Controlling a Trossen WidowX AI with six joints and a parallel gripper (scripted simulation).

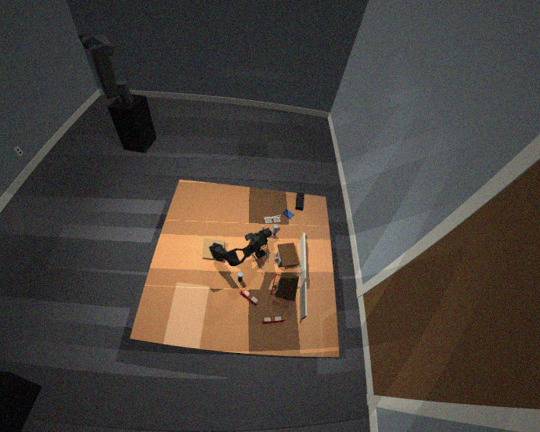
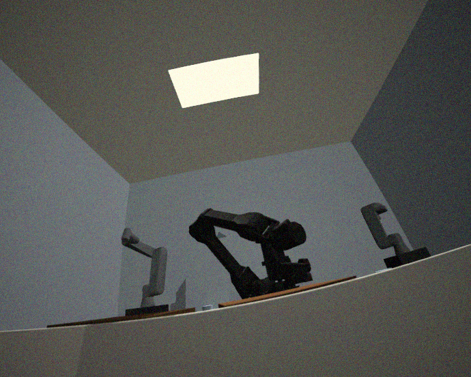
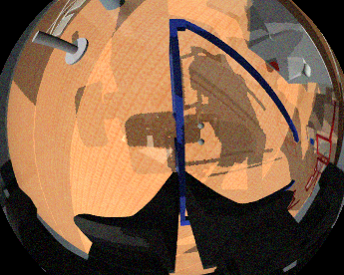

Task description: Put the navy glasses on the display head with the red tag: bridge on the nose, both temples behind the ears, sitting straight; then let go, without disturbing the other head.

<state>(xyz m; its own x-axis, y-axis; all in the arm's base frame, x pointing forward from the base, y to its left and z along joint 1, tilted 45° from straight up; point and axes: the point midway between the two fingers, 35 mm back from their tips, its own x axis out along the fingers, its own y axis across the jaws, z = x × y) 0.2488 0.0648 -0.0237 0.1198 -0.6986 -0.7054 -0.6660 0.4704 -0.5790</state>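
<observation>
Right now my gripper tip is 19 cm to the right of the grey upright form, 3 cm short of it and 1 cm above it. Round my gripper tip: blue card (41 cm to the left, 20 cm ahead, 4 cm below); then dark block (56 cm to the left, 28 cm ahead, 2 cm below).
</observation>
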